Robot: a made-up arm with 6 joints.
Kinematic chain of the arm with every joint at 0, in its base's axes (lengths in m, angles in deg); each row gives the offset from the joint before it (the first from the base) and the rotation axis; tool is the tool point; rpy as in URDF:
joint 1: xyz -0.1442 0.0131 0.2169 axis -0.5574 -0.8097 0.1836
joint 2: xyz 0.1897 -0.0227 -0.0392 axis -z
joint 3: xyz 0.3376 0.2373 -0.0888 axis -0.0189 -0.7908 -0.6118
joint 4: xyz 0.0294 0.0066 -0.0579 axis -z
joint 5: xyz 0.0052 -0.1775 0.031 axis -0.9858 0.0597 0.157
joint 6: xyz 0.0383 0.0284 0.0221 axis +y
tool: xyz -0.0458 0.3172 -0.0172 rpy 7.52 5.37 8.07
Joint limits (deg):
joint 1: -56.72..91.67
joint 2: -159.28..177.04
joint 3: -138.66..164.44
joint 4: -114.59..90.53
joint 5: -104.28..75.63
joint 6: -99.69..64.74
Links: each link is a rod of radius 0.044 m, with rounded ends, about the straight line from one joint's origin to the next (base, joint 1, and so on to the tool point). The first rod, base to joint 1, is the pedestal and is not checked.
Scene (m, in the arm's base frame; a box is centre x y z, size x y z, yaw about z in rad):
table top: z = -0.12
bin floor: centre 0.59 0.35 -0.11 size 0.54 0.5 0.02 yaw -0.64
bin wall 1: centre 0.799 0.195 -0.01 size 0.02 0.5 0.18 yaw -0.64
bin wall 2: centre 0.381 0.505 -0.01 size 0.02 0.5 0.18 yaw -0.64
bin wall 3: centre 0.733 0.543 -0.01 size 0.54 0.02 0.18 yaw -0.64
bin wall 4: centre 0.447 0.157 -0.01 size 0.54 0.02 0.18 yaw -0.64
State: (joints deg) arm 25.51 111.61 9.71 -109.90 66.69 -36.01
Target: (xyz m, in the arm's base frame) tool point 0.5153 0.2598 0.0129
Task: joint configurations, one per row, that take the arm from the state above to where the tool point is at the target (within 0.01 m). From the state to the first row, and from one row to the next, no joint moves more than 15 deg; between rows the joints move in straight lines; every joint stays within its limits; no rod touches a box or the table.
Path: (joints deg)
1: 28.61 97.93 12.84 -103.59 59.42 -38.62
2: 31.71 84.25 15.98 -97.28 52.14 -41.22
3: 34.81 70.57 19.11 -90.97 44.87 -43.83
4: 37.90 56.88 22.25 -84.66 37.59 -46.43
5: 41.00 43.20 25.38 -78.35 30.32 -49.04
6: 44.10 29.52 28.52 -72.04 23.04 -51.64
7: 47.20 15.84 31.65 -65.73 15.77 -54.25
8: 34.75 9.04 32.24 -64.48 22.24 -55.14
9: 22.30 2.25 32.83 -63.23 28.70 -56.04

